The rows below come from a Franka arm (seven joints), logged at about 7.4 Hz.
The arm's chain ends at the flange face. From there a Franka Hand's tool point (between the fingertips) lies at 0.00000 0.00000 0.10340 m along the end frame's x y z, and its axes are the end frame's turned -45 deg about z.
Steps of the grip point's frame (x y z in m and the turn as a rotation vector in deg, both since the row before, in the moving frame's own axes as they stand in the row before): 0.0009, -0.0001, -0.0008, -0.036, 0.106, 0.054; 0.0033, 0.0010, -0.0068, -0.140, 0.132, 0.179; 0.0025, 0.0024, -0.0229, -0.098, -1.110, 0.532; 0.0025, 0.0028, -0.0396, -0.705, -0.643, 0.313; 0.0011, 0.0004, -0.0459, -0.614, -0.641, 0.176; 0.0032, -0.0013, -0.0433, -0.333, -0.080, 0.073; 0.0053, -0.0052, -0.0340, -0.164, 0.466, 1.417
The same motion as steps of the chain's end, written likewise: 0.0004, -0.0006, -0.0008, 0.049, 0.100, 0.054; 0.0027, -0.0016, -0.0068, -0.006, 0.192, 0.179; 0.0048, -0.0016, -0.0229, -0.854, -0.716, 0.532; 0.0037, -0.0015, -0.0396, -0.953, 0.044, 0.313; 0.0011, -0.0021, -0.0459, -0.887, -0.019, 0.176; 0.0010, -0.0037, -0.0433, -0.292, 0.179, 0.073; -0.0007, -0.0070, -0.0340, 0.214, 0.445, 1.417
